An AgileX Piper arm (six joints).
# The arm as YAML. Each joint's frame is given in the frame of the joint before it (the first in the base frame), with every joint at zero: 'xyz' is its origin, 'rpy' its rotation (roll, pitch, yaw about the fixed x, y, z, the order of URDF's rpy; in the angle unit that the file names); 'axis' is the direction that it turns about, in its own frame. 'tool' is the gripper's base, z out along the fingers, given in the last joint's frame.
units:
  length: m
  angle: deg
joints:
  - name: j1
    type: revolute
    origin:
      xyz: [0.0, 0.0, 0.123]
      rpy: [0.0, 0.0, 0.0]
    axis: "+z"
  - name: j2
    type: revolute
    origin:
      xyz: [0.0, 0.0, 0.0]
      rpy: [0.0, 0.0, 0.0]
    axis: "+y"
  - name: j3
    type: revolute
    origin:
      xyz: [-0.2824, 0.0, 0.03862]
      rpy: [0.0, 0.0, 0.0]
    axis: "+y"
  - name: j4
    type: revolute
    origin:
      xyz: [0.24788, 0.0, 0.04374]
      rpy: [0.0, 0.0, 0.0]
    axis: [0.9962, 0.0, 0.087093]
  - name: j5
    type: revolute
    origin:
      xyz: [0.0, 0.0, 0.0]
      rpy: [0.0, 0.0, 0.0]
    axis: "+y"
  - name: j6
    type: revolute
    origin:
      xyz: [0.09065, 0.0, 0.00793]
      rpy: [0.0, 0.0, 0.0]
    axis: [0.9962, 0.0, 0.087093]
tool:
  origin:
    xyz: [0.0, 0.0, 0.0]
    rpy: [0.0, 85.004, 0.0]
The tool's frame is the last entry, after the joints.
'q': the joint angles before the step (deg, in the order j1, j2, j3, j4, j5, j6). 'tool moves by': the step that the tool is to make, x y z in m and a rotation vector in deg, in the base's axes. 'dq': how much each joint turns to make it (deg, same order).
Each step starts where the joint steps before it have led.
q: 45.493, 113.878, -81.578, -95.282, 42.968, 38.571
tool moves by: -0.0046, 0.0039, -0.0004, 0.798, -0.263, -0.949
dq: 1.028, 0.122, -0.002, 0.468, 1.659, 1.059
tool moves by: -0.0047, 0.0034, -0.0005, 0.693, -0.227, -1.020
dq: 0.999, 0.093, 0.053, 0.541, 1.708, 0.946
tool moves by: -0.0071, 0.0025, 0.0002, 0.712, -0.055, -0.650
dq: 1.112, -0.457, 0.716, 0.525, 1.413, 0.996
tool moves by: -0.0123, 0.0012, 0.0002, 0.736, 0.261, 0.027
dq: 1.489, -1.410, 2.143, 0.343, 1.037, 1.419
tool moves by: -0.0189, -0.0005, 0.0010, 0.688, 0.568, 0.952
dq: 2.050, -2.634, 3.735, 0.217, 0.607, 1.650
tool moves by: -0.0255, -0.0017, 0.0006, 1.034, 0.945, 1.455
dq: 2.867, -3.515, 4.912, 0.509, 0.608, 2.150
